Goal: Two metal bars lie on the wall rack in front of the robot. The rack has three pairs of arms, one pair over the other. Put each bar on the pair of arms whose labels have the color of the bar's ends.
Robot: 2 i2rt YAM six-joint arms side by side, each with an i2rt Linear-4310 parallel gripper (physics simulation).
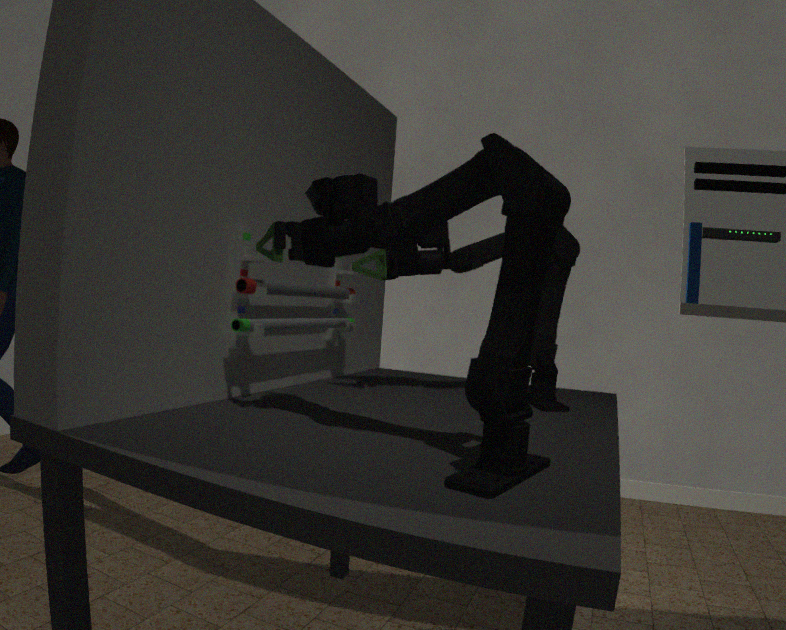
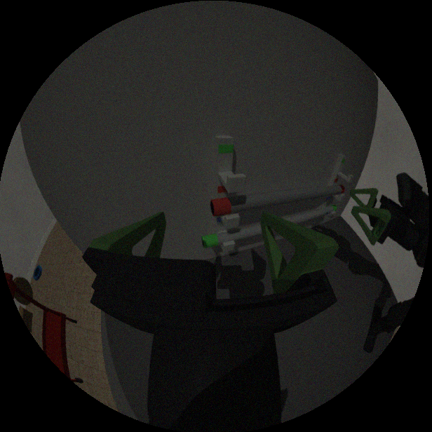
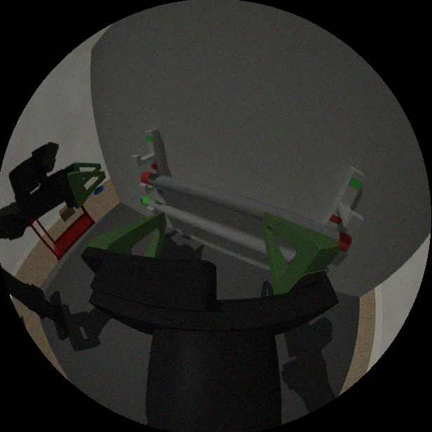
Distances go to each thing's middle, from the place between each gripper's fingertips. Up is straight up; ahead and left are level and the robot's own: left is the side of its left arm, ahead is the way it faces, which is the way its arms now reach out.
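Scene:
The red-ended bar [image 1: 243,285] is 27 cm to the right of my left hand, 9 cm ahead of it and 7 cm below it. Counting from my left hand again, the green-ended bar [image 3: 237,237] is 25 cm to the right, 7 cm ahead and 15 cm below.
Measured from my right hand, the red-ended bar is 2 cm to the left, 6 cm below and 11 cm ahead. The green-ended bar is 3 cm to the left of my right hand, 10 cm ahead of it, and 14 cm below it.

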